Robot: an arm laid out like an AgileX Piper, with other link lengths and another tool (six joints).
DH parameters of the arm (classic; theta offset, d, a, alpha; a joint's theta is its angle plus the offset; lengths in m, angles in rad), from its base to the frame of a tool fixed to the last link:
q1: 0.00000 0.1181 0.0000 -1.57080
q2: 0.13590 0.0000 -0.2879 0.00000
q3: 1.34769 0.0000 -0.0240 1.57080
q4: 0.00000 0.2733 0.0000 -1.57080
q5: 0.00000 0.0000 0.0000 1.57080
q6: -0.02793 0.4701 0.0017 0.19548
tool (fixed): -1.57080 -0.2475 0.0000 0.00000
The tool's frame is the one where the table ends.
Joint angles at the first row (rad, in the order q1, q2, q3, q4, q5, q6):
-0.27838, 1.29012, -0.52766, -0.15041, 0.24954, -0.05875
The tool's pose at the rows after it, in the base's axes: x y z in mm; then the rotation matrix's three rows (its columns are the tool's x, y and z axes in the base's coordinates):
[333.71, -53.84, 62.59], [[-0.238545, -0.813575, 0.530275], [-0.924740, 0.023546, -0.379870], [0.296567, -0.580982, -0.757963]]
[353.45, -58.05, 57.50], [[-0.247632, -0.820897, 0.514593], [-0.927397, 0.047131, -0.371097], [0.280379, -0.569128, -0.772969]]
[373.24, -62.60, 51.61], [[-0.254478, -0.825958, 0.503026], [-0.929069, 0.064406, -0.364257], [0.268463, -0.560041, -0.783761]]
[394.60, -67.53, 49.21], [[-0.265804, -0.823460, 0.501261], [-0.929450, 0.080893, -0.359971], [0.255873, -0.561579, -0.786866]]
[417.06, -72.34, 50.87], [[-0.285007, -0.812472, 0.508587], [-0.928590, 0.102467, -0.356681], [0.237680, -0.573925, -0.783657]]
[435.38, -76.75, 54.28], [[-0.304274, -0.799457, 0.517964], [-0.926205, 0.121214, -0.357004], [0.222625, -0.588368, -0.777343]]
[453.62, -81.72, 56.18], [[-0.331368, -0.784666, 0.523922], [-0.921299, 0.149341, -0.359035], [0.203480, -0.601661, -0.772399]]
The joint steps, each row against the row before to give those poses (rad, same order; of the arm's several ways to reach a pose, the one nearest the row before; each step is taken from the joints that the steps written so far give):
0.00002, 0.07564, -0.07295, 0.03087, 0.00403, 0.00006
0.00000, 0.09002, -0.07234, 0.02065, 0.00121, 0.00105
-0.00003, 0.08602, -0.07215, 0.01604, 0.00000, -0.00009
0.00002, 0.07501, -0.07602, 0.01724, 0.00163, 0.00007
-0.00002, 0.06279, -0.07687, 0.02383, 0.00204, 0.00091
0.00000, 0.04443, -0.06244, 0.01126, 0.00231, 0.01084
0.00000, 0.04705, -0.06138, 0.00086, -0.00001, 0.03040

